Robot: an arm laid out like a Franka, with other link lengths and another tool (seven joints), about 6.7 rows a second.
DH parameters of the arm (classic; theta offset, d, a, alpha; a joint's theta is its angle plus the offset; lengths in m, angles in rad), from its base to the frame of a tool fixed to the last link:
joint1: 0 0.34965 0 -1.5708
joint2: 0 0 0 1.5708
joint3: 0 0.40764 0.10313 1.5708
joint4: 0 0 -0.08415 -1.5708
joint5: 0 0.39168 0 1.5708
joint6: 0 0 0.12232 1.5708
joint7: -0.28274 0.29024 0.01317 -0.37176
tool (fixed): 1.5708 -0.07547 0 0
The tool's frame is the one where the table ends.
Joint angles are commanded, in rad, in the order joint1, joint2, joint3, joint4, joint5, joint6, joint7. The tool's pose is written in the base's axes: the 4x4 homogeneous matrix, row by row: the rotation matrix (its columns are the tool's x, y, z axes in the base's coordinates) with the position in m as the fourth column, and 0 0 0 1 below. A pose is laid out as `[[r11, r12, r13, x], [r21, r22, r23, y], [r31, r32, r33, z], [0, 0, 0, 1]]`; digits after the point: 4 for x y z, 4 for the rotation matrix.
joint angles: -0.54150, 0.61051, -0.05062, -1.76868, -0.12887, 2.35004, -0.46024
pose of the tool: [[0.2659, -0.9639, 0.0108, 0.6375], [-0.8682, -0.2443, -0.4319, -0.4037], [0.4190, 0.1054, -0.9019, 0.1741], [0, 0, 0, 1]]
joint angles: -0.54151, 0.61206, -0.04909, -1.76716, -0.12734, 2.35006, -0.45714
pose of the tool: [[0.2628, -0.9648, 0.0108, 0.6386], [-0.8695, -0.2417, -0.4308, -0.4029], [0.4182, 0.1039, -0.9024, 0.1736], [0, 0, 0, 1]]
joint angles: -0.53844, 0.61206, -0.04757, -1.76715, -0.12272, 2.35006, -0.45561
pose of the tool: [[0.2613, -0.9652, 0.0127, 0.6407], [-0.8710, -0.2415, -0.4278, -0.3998], [0.4160, 0.1008, -0.9038, 0.1736], [0, 0, 0, 1]]
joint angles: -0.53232, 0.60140, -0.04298, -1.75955, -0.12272, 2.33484, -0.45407
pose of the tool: [[0.2658, -0.9638, 0.0189, 0.6463], [-0.8690, -0.2481, -0.4281, -0.3943], [0.4173, 0.0973, -0.9035, 0.1834], [0, 0, 0, 1]]
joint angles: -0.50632, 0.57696, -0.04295, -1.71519, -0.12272, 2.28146, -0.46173
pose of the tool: [[0.2859, -0.9574, 0.0412, 0.6650], [-0.8565, -0.2746, -0.4370, -0.3839], [0.4297, 0.0897, -0.8985, 0.2162], [0, 0, 0, 1]]
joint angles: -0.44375, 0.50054, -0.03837, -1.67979, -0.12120, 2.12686, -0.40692
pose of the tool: [[0.2949, -0.9555, 0.0081, 0.6782], [-0.8629, -0.2699, -0.4273, -0.3366], [0.4105, 0.1190, -0.9041, 0.2746], [0, 0, 0, 1]]
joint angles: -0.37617, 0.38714, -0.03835, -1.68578, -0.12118, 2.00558, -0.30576
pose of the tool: [[0.2558, -0.9666, -0.0163, 0.6783], [-0.8724, -0.2235, -0.4347, -0.2834], [0.4165, 0.1254, -0.9004, 0.3439], [0, 0, 0, 1]]
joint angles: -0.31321, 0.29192, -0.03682, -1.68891, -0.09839, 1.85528, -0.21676
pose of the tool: [[0.2274, -0.9710, -0.0740, 0.6627], [-0.8948, -0.1784, -0.4094, -0.2266], [0.3843, 0.1593, -0.9094, 0.3961], [0, 0, 0, 1]]
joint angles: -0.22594, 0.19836, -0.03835, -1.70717, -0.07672, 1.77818, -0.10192
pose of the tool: [[0.1849, -0.9794, -0.0815, 0.6548], [-0.9048, -0.1373, -0.4030, -0.1596], [0.3835, 0.1482, -0.9116, 0.4442], [0, 0, 0, 1]]
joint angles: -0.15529, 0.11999, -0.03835, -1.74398, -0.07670, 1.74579, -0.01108
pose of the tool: [[0.1594, -0.9842, -0.0776, 0.6410], [-0.9038, -0.1139, -0.4125, -0.1096], [0.3971, 0.1359, -0.9076, 0.4743], [0, 0, 0, 1]]
